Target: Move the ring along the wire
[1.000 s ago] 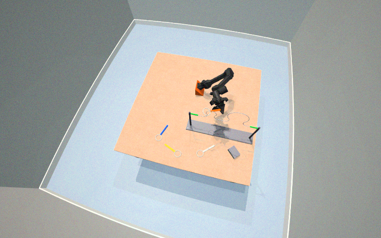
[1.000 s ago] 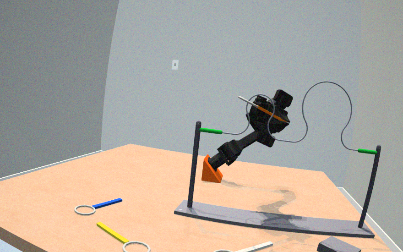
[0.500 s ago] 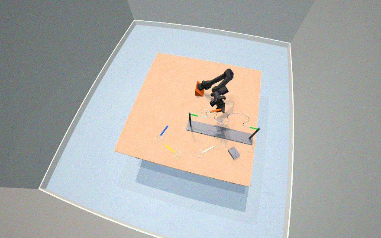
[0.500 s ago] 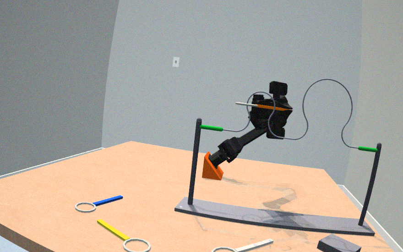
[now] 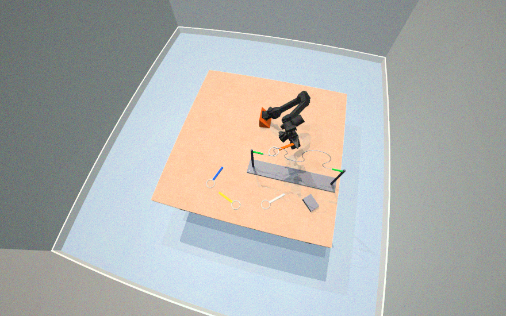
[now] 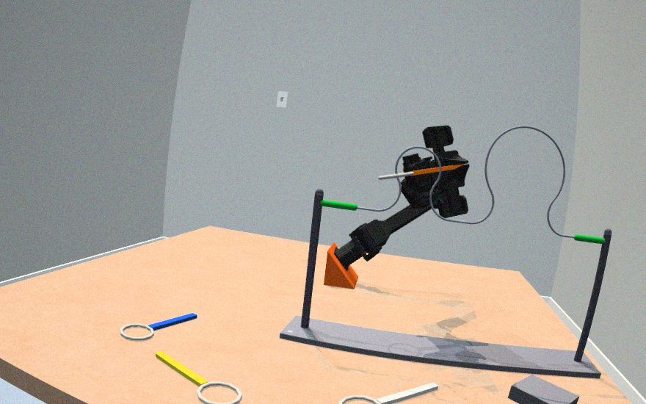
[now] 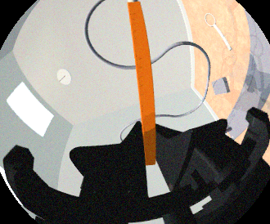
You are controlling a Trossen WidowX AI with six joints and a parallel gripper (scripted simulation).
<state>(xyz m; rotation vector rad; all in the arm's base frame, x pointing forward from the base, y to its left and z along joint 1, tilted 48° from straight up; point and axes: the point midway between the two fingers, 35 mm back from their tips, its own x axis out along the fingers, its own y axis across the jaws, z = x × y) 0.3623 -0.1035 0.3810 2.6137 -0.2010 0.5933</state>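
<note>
The orange-handled ring lies 90 mm to the right of my gripper tip and 30 mm below it. Also, from my gripper tip: yellow-handled ring 400 mm to the right, 370 mm below, 270 mm ahead; then grey block 360 mm below, 230 mm ahead, 150 mm to the left; then white-handled ring 370 mm below, 240 mm ahead, 120 mm to the right.
</note>
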